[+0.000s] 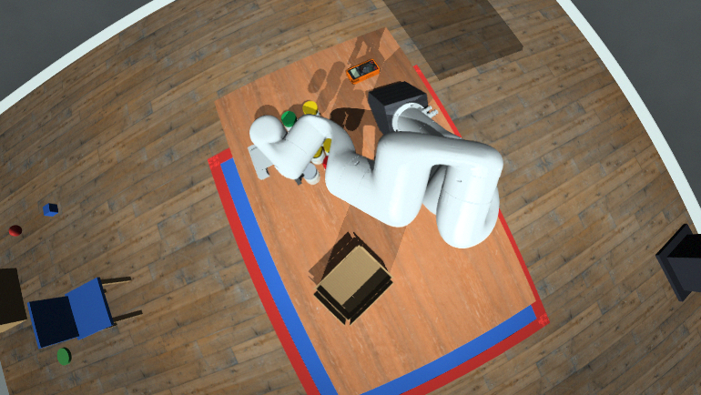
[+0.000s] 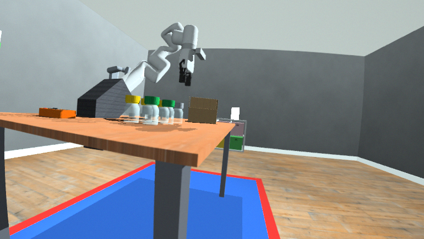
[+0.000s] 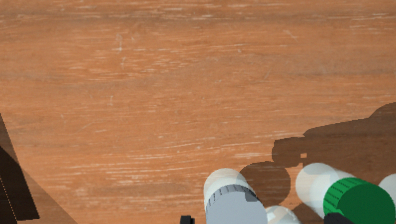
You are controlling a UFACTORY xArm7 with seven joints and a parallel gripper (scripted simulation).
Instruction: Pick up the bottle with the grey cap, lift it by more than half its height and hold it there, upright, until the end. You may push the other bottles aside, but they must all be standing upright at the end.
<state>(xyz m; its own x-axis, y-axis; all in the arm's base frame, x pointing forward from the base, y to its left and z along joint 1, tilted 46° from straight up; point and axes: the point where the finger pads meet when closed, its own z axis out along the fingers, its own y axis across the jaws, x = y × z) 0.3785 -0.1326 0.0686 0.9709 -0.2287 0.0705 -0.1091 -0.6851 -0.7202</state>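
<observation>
My gripper is now 17 cm above the grey-capped bottle and 3 cm past it. From my hand the other things lie so: red-capped bottle: 17 cm below, 11 cm behind, 2 cm to the left; orange meter: 42 cm behind, 28 cm to the right, 20 cm below.
</observation>
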